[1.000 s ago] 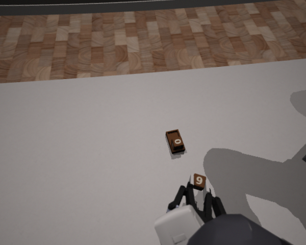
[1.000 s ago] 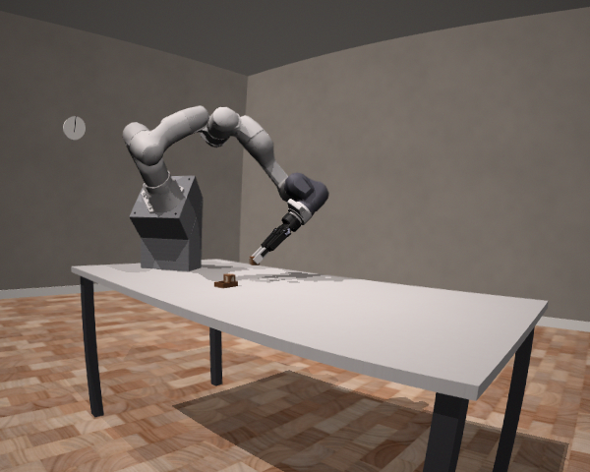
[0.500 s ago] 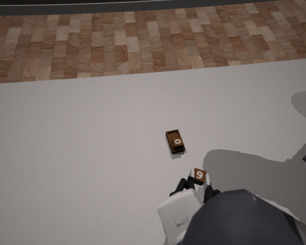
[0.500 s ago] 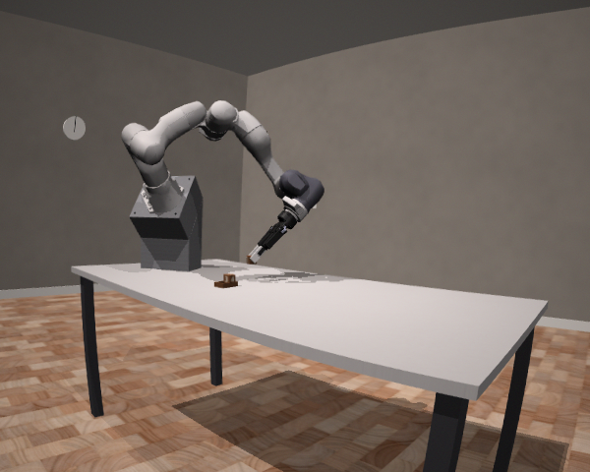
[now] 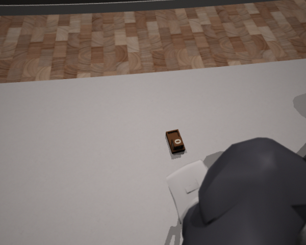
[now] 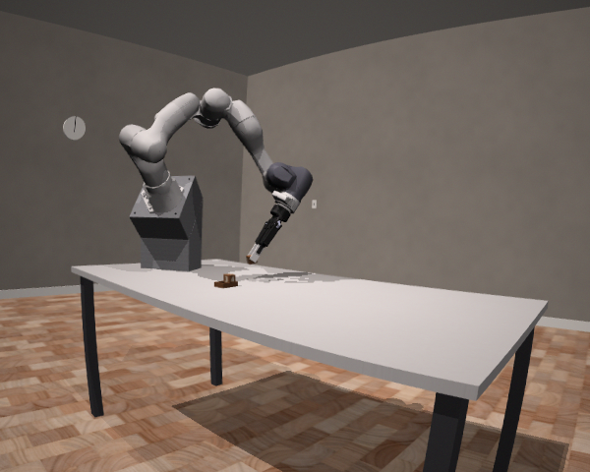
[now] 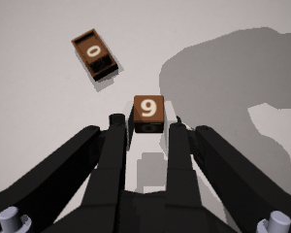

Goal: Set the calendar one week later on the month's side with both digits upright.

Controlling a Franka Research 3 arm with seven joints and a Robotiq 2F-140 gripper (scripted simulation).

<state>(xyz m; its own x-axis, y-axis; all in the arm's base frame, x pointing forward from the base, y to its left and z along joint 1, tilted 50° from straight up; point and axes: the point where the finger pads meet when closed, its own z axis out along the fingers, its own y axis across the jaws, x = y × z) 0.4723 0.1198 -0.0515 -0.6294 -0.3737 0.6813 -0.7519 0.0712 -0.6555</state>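
The cube is 2 cm below my hand, 1 cm to the right of it and 1 cm behind it.
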